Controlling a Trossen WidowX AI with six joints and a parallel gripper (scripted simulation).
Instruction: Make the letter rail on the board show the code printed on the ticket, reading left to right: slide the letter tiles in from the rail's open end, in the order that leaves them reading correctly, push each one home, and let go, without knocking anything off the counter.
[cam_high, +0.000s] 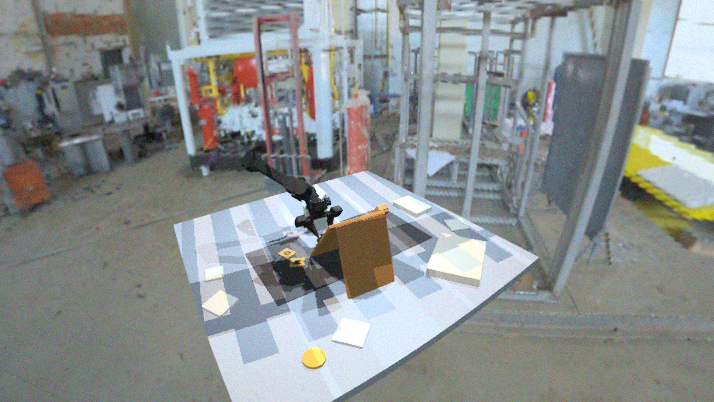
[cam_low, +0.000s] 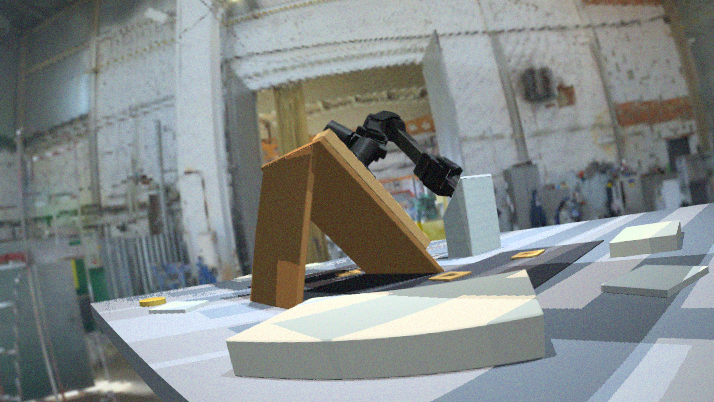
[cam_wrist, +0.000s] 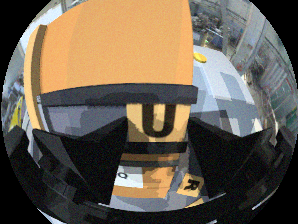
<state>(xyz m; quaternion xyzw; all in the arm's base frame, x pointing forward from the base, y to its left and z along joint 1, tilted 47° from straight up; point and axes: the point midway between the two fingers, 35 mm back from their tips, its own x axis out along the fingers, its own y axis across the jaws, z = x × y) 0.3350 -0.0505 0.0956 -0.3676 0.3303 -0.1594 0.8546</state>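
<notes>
The white ticket lies 8 cm below my gripper tip, 6 cm to the left of it and 6 cm behind it. From my gripper tip the other things lie so: dark mat: 16 cm below, 16 cm behind, 12 cm to the left; then yellow letter tile: right at my gripper tip; then cream box: 48 cm to the left, 24 cm ahead, 14 cm below.
</notes>
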